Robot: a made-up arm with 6 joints.
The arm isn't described. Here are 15 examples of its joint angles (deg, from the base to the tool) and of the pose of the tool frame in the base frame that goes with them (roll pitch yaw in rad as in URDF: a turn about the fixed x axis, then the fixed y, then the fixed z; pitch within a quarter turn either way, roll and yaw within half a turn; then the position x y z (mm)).
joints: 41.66 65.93 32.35 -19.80 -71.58 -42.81
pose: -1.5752 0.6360 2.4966 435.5 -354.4 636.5
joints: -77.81 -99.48 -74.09 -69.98 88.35 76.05
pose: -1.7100 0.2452 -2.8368 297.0 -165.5 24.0
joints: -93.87 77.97 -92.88 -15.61 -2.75 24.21
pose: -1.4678 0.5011 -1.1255 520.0 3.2 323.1
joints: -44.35 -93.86 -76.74 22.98 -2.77 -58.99
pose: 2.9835 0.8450 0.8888 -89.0 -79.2 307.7
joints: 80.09 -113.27 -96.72 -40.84 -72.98 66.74
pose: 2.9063 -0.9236 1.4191 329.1 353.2 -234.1
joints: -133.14 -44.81 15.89 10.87 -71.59 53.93
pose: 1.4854 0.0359 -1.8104 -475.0 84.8 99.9
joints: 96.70 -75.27 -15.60 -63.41 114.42 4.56
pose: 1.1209 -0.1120 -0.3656 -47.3 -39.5 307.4
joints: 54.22 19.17 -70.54 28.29 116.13 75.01
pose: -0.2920 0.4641 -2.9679 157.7 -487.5 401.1
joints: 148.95 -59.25 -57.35 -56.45 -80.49 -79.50
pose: -2.3043 1.0674 3.0616 475.3 141.2 553.3
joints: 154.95 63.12 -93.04 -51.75 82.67 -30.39
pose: 0.8820 0.2855 -1.5056 26.1 53.8 167.5
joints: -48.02 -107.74 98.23 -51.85 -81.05 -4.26
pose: -2.3347 -1.1894 1.7839 -38.2 -212.3 -401.8
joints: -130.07 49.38 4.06 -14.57 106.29 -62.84
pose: 2.8648 0.1059 -2.4217 270.4 49.8 -82.5
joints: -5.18 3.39 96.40 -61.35 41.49 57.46
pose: 2.9610 -0.4708 -1.8958 279.8 -205.3 -80.4
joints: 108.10 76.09 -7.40 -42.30 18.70 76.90
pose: -2.8317 -0.3044 -2.8350 -88.4 -274.1 -89.0
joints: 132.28 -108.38 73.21 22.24 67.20 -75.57
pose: -1.6334 -0.3273 -2.0744 280.6 201.1 207.4
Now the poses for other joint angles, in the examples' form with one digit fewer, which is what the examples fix.
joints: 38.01 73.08 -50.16 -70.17 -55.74 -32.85
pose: -1.026 0.399 0.854 -63 -441 445
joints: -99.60 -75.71 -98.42 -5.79 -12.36 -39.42
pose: -2.137 0.732 2.129 99 -232 434
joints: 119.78 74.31 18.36 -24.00 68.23 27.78
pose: 2.878 -0.049 -2.816 38 -77 -43
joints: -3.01 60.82 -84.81 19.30 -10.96 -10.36
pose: 0.121 -0.254 -0.881 -146 -98 327
